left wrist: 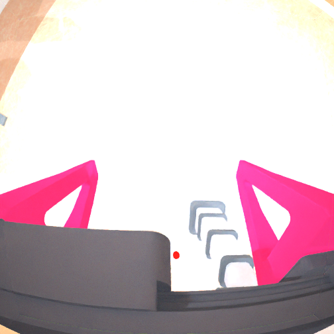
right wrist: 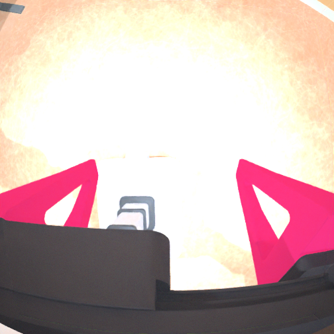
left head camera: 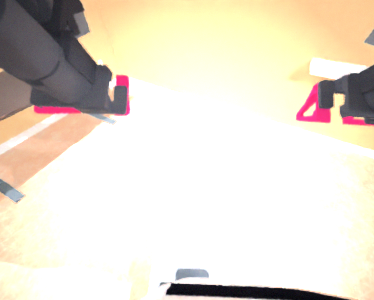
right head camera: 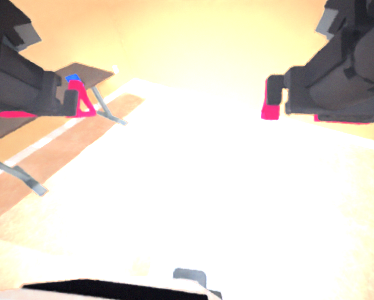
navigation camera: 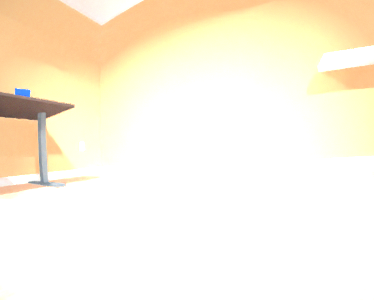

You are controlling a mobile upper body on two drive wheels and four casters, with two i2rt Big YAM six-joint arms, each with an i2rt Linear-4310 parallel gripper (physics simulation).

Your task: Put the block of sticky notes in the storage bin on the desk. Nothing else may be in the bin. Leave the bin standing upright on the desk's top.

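Frame: origin at the left arm's base, x ahead, y left, z up, level; centimetres.
Seen in the pictures: left gripper, between the fingertips: (left head camera: pixel 105 110) (right head camera: pixel 74 113); right gripper, between the fingertips: (left head camera: pixel 320 119) (right head camera: pixel 287 116).
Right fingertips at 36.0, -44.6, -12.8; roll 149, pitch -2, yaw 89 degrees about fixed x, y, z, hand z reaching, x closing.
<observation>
A point is followed by its place in that frame, as x, y, z.
A blue box-like thing (right head camera: pixel 73 78) @(161.3, 115.7, -64.8) (navigation camera: pixel 22 92) @(149.6, 105.2, -64.2), apparently the storage bin, stands on the brown desk (right head camera: pixel 95 73) @(181.9, 102.9, -69.0) (navigation camera: pixel 52 107) @(174.9, 97.7, -71.5) near its end, at the left of the right head camera and navigation views. Its inside cannot be made out. The block of sticky notes cannot be made out in any view. My left gripper (left head camera: pixel 95 107) @(35.8, 0.7, -12.2) (right head camera: pixel 50 113) (left wrist: pixel 166 167) is open with nothing between its pink fingers. My right gripper (left head camera: pixel 336 117) (right head camera: pixel 305 115) (right wrist: pixel 166 166) is open and empty too. Both are held in the air in front of me, apart from the desk.
The desk's grey leg (navigation camera: pixel 43 150) @(185.0, 117.9, -108.1) stands on a foot at the left. A white ledge-like thing (left head camera: pixel 335 68) @(154.7, -146.4, -51.0) (navigation camera: pixel 347 58) @(151.2, -144.8, -56.0) juts from the wall at the right. Orange-yellow walls meet in a corner beyond the desk. Glare washes out much of the floor and wall.
</observation>
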